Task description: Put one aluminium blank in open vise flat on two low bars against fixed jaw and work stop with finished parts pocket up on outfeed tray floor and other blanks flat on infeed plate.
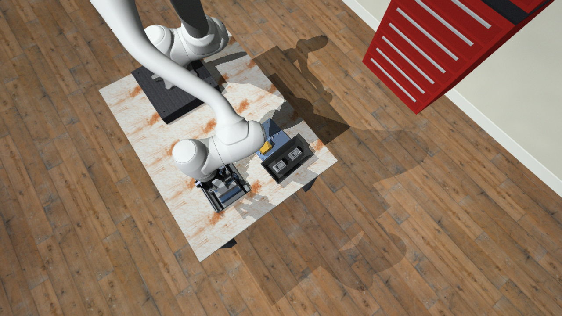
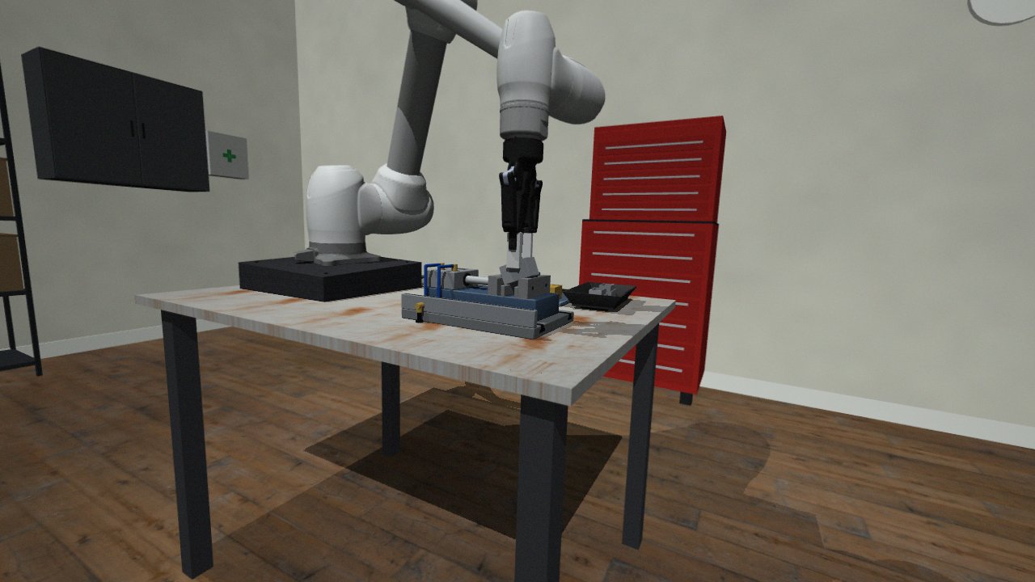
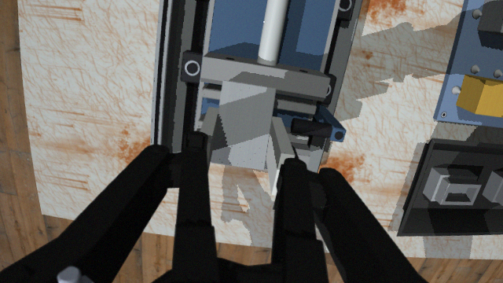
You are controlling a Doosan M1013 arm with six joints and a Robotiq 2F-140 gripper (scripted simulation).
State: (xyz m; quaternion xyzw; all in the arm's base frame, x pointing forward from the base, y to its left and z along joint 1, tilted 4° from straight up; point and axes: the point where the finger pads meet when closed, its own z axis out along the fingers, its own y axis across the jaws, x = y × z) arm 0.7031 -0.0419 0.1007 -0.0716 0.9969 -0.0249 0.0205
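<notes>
Right now my hand is 4 cm above the aluminium blank. The rest, counted from my hand: moving jaw (7 cm below, 4 cm behind, 1 cm to the left); then piston rod (9 cm behind, 7 cm below); then work stop (6 cm to the left, 6 cm below, 1 cm behind).
</notes>
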